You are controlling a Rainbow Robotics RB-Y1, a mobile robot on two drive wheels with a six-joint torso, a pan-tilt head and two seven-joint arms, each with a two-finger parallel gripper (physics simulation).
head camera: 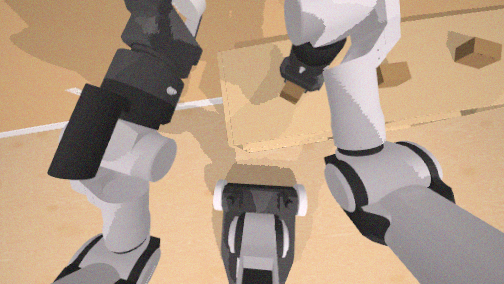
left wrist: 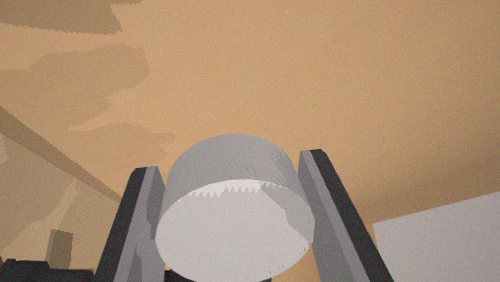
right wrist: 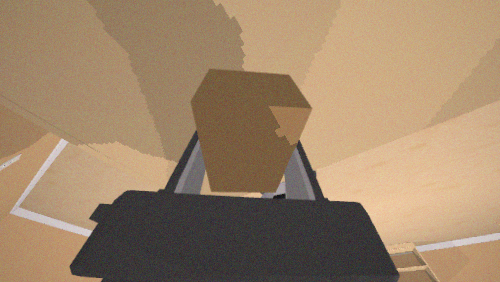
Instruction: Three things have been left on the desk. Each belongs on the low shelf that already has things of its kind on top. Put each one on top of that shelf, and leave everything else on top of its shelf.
Observation:
I see my left gripper [left wrist: 231, 175], my right gripper [head camera: 296, 85], a brown block [right wrist: 248, 123], a white cylinder [left wrist: 234, 200] and a brown block [head camera: 475, 53].
My right gripper is seen too in the right wrist view [right wrist: 247, 137].

